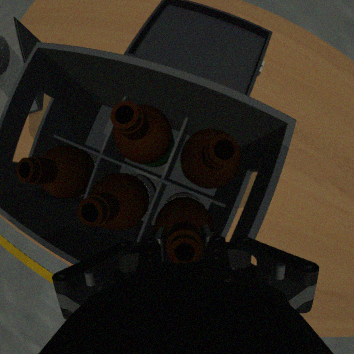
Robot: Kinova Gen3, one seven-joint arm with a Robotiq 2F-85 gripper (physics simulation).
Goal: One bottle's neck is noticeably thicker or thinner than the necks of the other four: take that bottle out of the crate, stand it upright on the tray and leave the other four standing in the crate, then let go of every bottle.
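Frame: origin at the arm's base, x ahead, y left, z up, level; metres.
Where they show: gripper, fingertip midpoint: [183, 234].
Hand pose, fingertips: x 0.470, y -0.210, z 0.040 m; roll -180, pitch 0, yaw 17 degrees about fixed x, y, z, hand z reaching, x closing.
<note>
Things, the pixels of their top centre, and the offset from my fingertips. "*": a spot on its surface instead. Level surfaces: height alone.
- brown bottle at its top centre: [184, 251] dx +0.001, dy -0.005, dz +0.029 m
- crate at a spot on its surface: [281, 160] * dx +0.056, dy +0.088, dz +0.042 m
- dark tray at a spot on its surface: [200, 45] * dx -0.045, dy +0.326, dz -0.128 m
- wooden table at its surface level: dz -0.134 m
My gripper [183, 234] is shut on the neck of a brown bottle [183, 215] in the near right part of the crate [281, 160]. Four other brown bottles stand in the crate: one at the far middle [145, 137], one at the far right [207, 167], one at the left [72, 172] and one at the near middle [122, 200]. Perspective and dim light make their neck widths hard to compare. The held bottle's base is hidden, so I cannot tell if it touches the crate floor. The dark tray [200, 45] lies beyond the crate, with no bottle on its visible part.
Thin dividers [174, 150] split the crate, and its far left compartment holds no bottle. The crate's high far wall stands between the bottles and the tray. A wooden table [315, 200] lies under both. A dark upright panel [26, 42] stands at the upper left.
</note>
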